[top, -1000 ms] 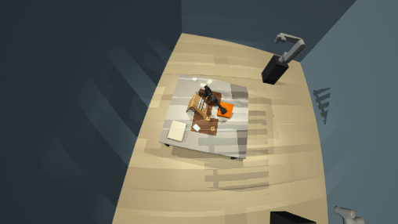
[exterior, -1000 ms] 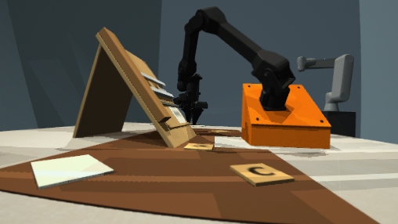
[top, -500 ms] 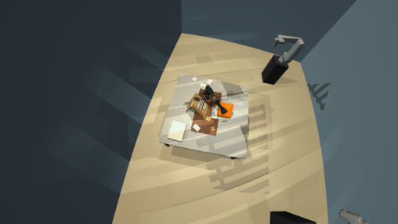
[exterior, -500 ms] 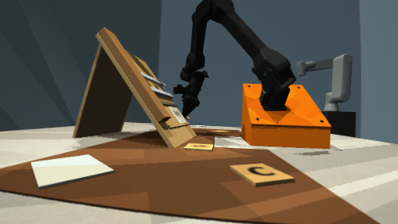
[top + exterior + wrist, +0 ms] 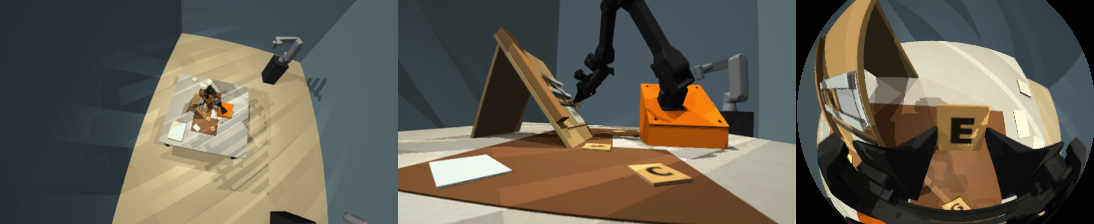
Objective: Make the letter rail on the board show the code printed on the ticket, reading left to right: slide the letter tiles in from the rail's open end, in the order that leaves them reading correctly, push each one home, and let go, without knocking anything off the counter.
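Right now the tan tile marked v is 3 cm ahead of my gripper tip, 22 cm to the left of it and 3 cm above it. The rest, counted from my gripper tip: u tile 4 cm ahead, 27 cm to the left, 3 cm above; brown mat 13 cm behind, 22 cm to the left, 13 cm below; e tile right at my gripper tip.
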